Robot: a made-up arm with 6 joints.
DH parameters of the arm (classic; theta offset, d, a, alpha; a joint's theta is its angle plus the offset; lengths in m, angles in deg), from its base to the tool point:
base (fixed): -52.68 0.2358 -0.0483 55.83
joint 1: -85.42 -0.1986 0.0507 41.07
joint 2: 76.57 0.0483 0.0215 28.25
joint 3: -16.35 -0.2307 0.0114 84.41
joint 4: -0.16 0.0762 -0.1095 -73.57
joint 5: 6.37 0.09 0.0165 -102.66
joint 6: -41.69 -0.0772 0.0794 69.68
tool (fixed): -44.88 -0.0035 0 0
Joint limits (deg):
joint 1: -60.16..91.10
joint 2: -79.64..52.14
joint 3: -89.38..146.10
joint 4: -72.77..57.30
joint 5: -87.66..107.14
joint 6: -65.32..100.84
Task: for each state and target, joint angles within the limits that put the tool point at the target. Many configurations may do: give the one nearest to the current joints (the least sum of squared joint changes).
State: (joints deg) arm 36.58 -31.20 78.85 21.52 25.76 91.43
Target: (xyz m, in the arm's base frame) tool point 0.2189 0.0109 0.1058
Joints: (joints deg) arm 24.79 -31.76 77.20 20.35 42.08 75.15
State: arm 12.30 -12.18 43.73 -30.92 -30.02 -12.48
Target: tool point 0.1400 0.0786 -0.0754
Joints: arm 13.78 -22.66 26.10 -16.66 -32.68 -14.35
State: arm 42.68 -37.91 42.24 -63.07 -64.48 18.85
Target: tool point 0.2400 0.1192 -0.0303
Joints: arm 66.83 -49.69 15.48 -47.70 -69.49 34.41
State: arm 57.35 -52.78 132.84 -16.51 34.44 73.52
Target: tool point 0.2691 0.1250 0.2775
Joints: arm 91.10 -43.41 89.59 -3.41 32.51 100.84
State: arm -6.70 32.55 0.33 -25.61 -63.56 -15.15
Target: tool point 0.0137 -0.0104 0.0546
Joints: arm -26.97 40.80 31.83 -52.68 -83.21 -37.28
